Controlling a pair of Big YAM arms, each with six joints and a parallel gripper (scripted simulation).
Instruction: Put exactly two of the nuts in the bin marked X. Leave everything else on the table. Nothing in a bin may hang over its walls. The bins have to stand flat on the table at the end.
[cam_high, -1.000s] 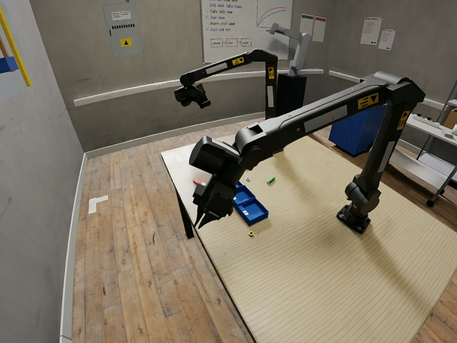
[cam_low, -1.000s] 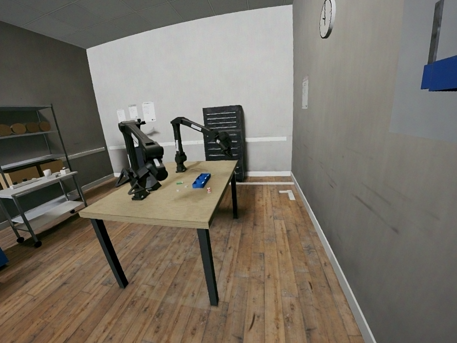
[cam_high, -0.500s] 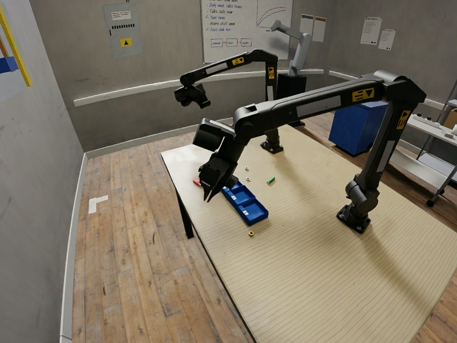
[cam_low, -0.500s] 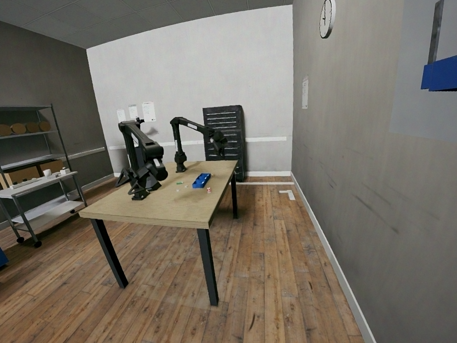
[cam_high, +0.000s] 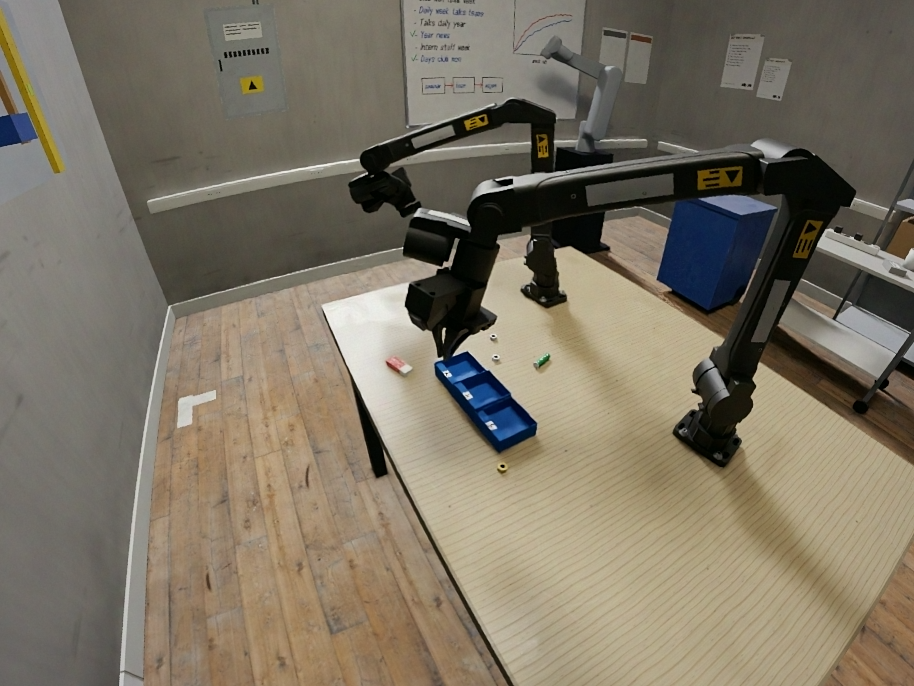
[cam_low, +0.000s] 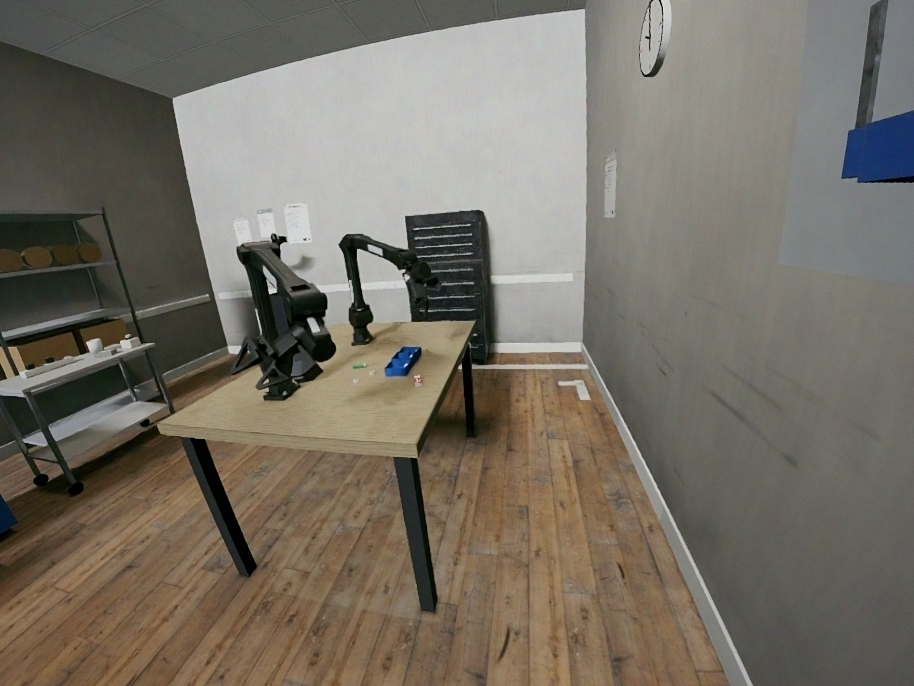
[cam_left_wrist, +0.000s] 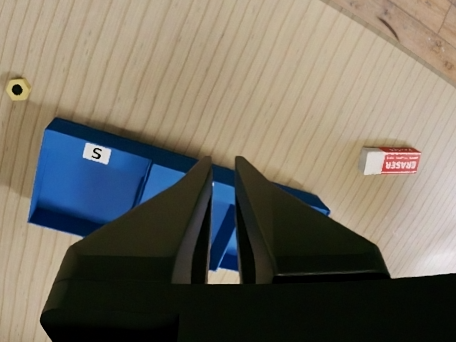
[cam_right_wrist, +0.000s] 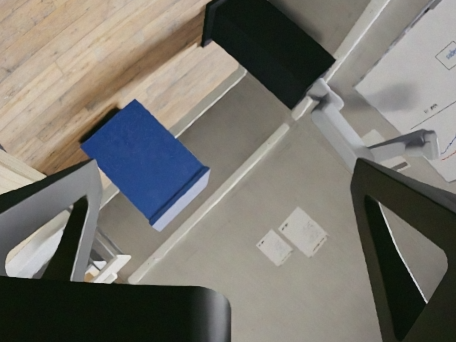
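Right now the blue bin strip is 90 mm behind my left hand, 40 mm to the right of it and 160 mm below it. The rest, counted from my left hand: block 30 mm ahead, 210 mm to the right, 180 mm below; green battery 270 mm behind, 100 mm to the right, 180 mm below; yellow nut 50 mm behind, 120 mm to the left, 180 mm below.
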